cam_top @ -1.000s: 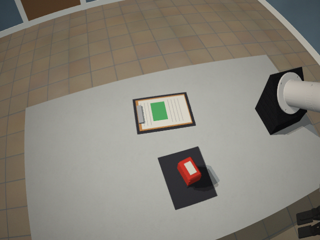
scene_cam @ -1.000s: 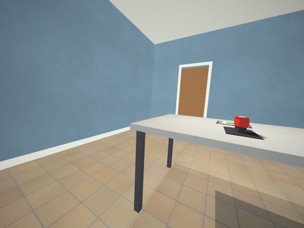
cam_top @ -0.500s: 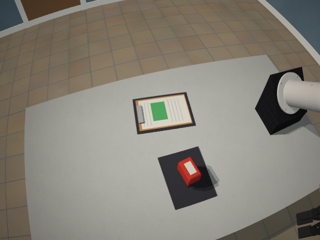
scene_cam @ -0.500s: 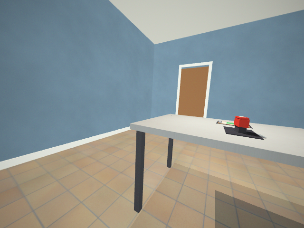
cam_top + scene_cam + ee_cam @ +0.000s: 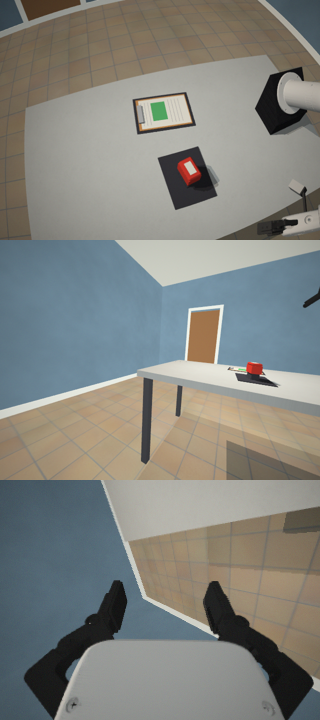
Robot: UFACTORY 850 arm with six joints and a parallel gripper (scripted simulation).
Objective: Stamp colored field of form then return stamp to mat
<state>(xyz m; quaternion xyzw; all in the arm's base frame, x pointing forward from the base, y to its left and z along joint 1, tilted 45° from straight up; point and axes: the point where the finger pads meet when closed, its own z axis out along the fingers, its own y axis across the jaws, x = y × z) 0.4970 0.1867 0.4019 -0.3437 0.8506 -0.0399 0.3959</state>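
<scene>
The red stamp lies 6 cm ahead of my hand, 32 cm to the right of it and 26 cm below it. Round my hand: dark stamp base: 6 cm ahead, 32 cm to the right, 29 cm below; then mat: 6 cm ahead, 32 cm to the right, 31 cm below; then form: 4 cm ahead, 64 cm to the right, 31 cm below.
</scene>
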